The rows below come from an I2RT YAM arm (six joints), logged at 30 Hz.
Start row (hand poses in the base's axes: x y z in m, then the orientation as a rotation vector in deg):
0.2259, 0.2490, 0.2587, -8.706, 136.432, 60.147
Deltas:
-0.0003, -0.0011, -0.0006, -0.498, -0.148, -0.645
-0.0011, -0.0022, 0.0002, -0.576, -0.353, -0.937
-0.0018, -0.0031, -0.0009, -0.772, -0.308, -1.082
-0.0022, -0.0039, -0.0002, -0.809, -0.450, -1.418
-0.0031, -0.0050, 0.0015, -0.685, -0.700, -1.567
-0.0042, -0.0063, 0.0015, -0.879, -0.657, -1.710
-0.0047, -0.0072, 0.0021, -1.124, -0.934, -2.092
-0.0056, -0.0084, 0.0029, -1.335, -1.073, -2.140
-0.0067, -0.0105, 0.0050, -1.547, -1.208, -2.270
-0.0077, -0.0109, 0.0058, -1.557, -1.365, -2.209
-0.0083, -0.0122, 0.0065, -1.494, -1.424, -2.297
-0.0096, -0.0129, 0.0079, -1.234, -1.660, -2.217
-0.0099, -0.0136, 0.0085, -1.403, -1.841, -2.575
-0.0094, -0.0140, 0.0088, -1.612, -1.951, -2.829
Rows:
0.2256, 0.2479, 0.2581, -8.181, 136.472, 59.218
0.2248, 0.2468, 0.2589, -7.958, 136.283, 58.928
0.2241, 0.2459, 0.2578, -7.832, 136.407, 58.645
0.2237, 0.2451, 0.2585, -7.512, 136.243, 58.403
0.2228, 0.2440, 0.2602, -7.412, 135.926, 58.403
0.2217, 0.2427, 0.2602, -7.289, 136.046, 58.123
0.2212, 0.2418, 0.2608, -7.056, 135.866, 57.575
0.2203, 0.2406, 0.2616, -7.142, 135.849, 57.263
0.2192, 0.2385, 0.2637, -7.128, 135.820, 56.914
0.2182, 0.2381, 0.2645, -7.282, 135.696, 56.883
0.2176, 0.2368, 0.2652, -7.184, 135.594, 56.898
0.2163, 0.2361, 0.2666, -7.303, 135.256, 57.168
0.2160, 0.2354, 0.2672, -7.025, 135.123, 56.751
0.2165, 0.2350, 0.2675, -6.850, 135.092, 56.357

